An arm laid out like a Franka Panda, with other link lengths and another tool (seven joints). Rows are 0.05 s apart.
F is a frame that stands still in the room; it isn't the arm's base.
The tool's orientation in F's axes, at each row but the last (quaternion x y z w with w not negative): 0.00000 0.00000 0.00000 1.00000; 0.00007 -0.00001 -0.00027 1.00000; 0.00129 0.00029 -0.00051 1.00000; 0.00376 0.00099 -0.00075 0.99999; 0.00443 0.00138 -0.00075 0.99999; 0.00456 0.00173 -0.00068 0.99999; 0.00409 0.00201 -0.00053 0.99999; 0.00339 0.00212 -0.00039 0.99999; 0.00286 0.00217 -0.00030 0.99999
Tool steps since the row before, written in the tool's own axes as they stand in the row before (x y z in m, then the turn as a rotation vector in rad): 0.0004 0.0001 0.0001 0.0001 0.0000 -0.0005; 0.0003 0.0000 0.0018 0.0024 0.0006 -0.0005; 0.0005 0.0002 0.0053 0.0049 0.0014 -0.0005; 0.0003 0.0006 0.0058 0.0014 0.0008 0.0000; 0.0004 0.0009 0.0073 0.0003 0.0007 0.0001; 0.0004 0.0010 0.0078 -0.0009 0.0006 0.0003; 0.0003 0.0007 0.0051 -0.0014 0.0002 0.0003; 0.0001 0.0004 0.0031 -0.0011 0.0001 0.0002; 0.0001 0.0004 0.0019 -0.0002 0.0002 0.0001
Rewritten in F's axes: 0.0004 0.0001 0.0001 0.0001 0.0000 -0.0005; 0.0003 0.0000 0.0018 0.0024 0.0006 -0.0005; 0.0005 0.0002 0.0053 0.0049 0.0014 -0.0005; 0.0003 0.0006 0.0058 0.0014 0.0008 0.0000; 0.0004 0.0008 0.0073 0.0003 0.0007 0.0001; 0.0004 0.0009 0.0078 -0.0009 0.0006 0.0003; 0.0003 0.0007 0.0051 -0.0014 0.0002 0.0003; 0.0001 0.0004 0.0031 -0.0011 0.0001 0.0002; 0.0001 0.0004 0.0019 -0.0002 0.0002 0.0001
